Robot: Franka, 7 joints.
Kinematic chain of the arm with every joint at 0, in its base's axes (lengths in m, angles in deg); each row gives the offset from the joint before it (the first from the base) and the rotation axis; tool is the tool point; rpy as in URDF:
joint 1: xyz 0 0 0.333 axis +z
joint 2: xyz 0 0 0 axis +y
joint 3: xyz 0 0 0.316 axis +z
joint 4: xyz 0.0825 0 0 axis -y
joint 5: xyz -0.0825 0 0.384 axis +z
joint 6: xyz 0 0 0 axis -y
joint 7: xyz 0.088 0 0 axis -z
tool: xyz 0 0 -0.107 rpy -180 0 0
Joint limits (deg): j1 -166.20..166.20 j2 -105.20..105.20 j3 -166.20..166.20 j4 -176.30..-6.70 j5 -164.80..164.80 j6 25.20..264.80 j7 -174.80..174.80
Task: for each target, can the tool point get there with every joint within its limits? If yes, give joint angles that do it. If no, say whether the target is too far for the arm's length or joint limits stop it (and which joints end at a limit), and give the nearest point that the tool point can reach.
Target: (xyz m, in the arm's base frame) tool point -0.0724 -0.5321 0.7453
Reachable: yes | joints 20.38 -4.15 -128.17 -94.67 -60.91 216.87 -131.62
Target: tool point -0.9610 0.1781 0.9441
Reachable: no: too far | nearest point -0.7152 0.1326 0.7878 | short by 0.295 m
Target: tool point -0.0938 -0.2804 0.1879
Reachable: yes | joints -14.19 26.42 -94.48 -160.62 -119.11 174.47 -133.46
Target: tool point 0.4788 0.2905 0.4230
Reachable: yes | joints -40.71 18.77 70.65 -112.67 36.99 104.70 23.75
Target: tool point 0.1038 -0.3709 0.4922
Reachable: yes | joints -100.28 -38.68 16.24 -154.32 -63.71 168.47 124.23
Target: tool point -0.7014 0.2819 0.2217
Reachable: yes | joints -52.18 -85.92 -130.14 -56.78 -80.42 207.20 132.90
